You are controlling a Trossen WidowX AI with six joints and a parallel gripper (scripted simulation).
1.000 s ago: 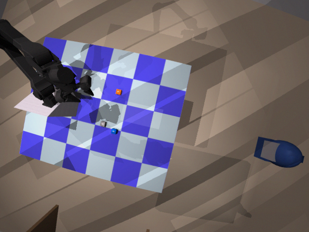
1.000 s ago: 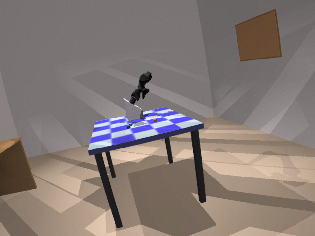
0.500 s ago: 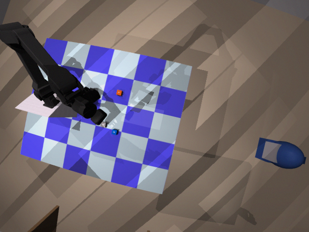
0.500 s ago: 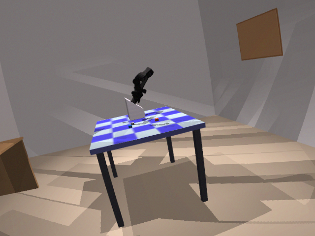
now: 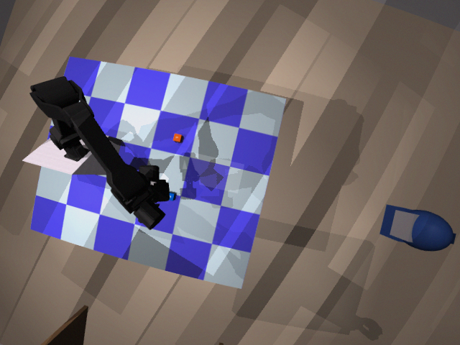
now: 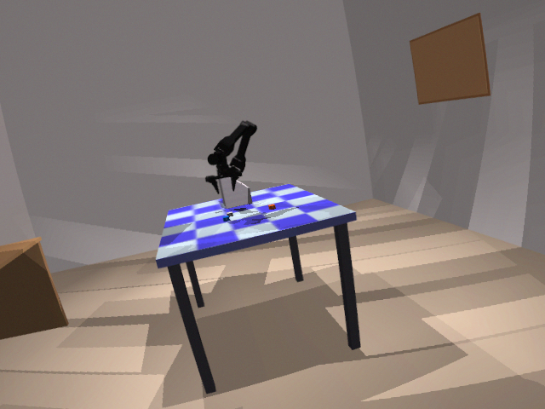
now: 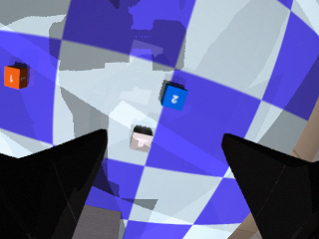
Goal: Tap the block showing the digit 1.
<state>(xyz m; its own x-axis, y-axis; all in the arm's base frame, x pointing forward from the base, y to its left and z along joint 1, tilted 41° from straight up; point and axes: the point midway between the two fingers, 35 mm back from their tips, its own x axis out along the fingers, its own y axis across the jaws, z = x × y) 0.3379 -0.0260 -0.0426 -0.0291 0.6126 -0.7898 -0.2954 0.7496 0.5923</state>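
The orange block is 23 cm to the left of my gripper tip, 13 cm below it and 4 cm behind it. Round my gripper tip: blue block: 13 cm below, 3 cm to the right, 1 cm ahead; then grey block: 13 cm below, 8 cm behind.
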